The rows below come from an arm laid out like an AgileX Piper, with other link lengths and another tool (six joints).
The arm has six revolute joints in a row. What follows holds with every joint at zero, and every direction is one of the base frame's. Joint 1 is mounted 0.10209 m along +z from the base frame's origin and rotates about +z. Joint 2 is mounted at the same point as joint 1 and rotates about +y. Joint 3 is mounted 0.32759 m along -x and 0.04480 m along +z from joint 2 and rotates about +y. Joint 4 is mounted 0.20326 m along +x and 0.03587 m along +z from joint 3 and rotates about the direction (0.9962, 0, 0.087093). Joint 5 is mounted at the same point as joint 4 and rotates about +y. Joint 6 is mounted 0.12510 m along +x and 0.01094 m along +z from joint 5 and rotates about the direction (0.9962, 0, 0.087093). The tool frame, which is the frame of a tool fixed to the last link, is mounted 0.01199 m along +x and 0.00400 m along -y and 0.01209 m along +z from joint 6; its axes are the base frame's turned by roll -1.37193, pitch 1.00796 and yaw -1.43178 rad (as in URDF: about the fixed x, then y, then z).
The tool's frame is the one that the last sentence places.
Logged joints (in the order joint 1, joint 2, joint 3, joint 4, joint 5, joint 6), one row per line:
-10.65, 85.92, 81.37, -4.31, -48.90, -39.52
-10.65, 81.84, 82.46, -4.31, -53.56, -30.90
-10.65, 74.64, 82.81, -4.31, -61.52, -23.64
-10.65, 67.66, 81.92, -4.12, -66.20, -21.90
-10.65, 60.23, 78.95, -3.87, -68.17, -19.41
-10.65, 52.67, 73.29, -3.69, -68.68, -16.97
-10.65, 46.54, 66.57, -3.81, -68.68, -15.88
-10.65, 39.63, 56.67, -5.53, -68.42, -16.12
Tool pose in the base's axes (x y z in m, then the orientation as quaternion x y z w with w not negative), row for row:
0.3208, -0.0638, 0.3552, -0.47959, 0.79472, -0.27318, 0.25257
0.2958, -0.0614, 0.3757, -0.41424, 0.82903, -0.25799, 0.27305
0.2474, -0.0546, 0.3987, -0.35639, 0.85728, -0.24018, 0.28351
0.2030, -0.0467, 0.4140, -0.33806, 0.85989, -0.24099, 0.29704
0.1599, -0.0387, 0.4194, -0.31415, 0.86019, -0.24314, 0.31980
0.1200, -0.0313, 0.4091, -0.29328, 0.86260, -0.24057, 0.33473
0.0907, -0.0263, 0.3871, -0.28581, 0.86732, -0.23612, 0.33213
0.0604, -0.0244, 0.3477, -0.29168, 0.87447, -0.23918, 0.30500
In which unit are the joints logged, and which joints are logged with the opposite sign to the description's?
The joints are logged in degrees. Opposite sign: joint 3, joint 5.
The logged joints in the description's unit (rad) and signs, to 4 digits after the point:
-0.1859, 1.4996, -1.4202, -0.0752, 0.8535, -0.6898
-0.1859, 1.4284, -1.4392, -0.0752, 0.9348, -0.5393
-0.1859, 1.3027, -1.4453, -0.0752, 1.0737, -0.4126
-0.1859, 1.1809, -1.4298, -0.0719, 1.1554, -0.3822
-0.1859, 1.0512, -1.3779, -0.0675, 1.1898, -0.3388
-0.1859, 0.9193, -1.2792, -0.0644, 1.1987, -0.2962
-0.1859, 0.8123, -1.1619, -0.0665, 1.1987, -0.2772
-0.1859, 0.6917, -0.9891, -0.0965, 1.1942, -0.2813

